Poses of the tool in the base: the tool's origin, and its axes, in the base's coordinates. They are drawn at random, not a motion.
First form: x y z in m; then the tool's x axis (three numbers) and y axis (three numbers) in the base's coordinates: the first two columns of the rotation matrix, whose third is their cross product.
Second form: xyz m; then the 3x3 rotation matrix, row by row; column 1 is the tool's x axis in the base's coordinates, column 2 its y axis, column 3 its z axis. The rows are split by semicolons. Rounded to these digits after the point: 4 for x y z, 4 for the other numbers.
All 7 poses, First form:
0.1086 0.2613 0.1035 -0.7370 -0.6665 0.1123 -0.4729 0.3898 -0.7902
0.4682 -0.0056 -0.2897 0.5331 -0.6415 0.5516 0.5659 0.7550 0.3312
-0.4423 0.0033 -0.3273 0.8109 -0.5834 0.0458 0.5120 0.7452 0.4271
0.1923 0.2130 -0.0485 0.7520 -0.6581 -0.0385 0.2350 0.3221 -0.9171
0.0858 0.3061 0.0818 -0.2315 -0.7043 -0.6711 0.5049 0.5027 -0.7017
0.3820 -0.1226 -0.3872 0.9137 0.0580 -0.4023 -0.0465 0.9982 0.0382
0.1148 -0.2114 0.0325 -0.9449 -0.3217 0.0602 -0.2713 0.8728 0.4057
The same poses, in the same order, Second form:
0.1086 0.2613 0.1035; -0.7370 -0.4729 0.4829; -0.6665 0.3898 -0.6355; 0.1123 -0.7902 -0.6025
0.4682 -0.0056 -0.2897; 0.5331 0.5659 -0.6289; -0.6415 0.7550 0.1356; 0.5516 0.3312 0.7655
-0.4423 0.0033 -0.3273; 0.8109 0.5120 -0.2833; -0.5834 0.7452 -0.3229; 0.0458 0.4271 0.9030
0.1923 0.2130 -0.0485; 0.7520 0.2350 0.6159; -0.6581 0.3221 0.6806; -0.0385 -0.9171 0.3969
0.0858 0.3061 0.0818; -0.2315 0.5049 0.8316; -0.7043 0.5027 -0.5013; -0.6711 -0.7017 0.2392
0.3820 -0.1226 -0.3872; 0.9137 -0.0465 0.4038; 0.0580 0.9982 -0.0162; -0.4023 0.0382 0.9148
0.1148 -0.2114 0.0325; -0.9449 -0.2713 -0.1831; -0.3217 0.8728 0.3670; 0.0602 0.4057 -0.9120

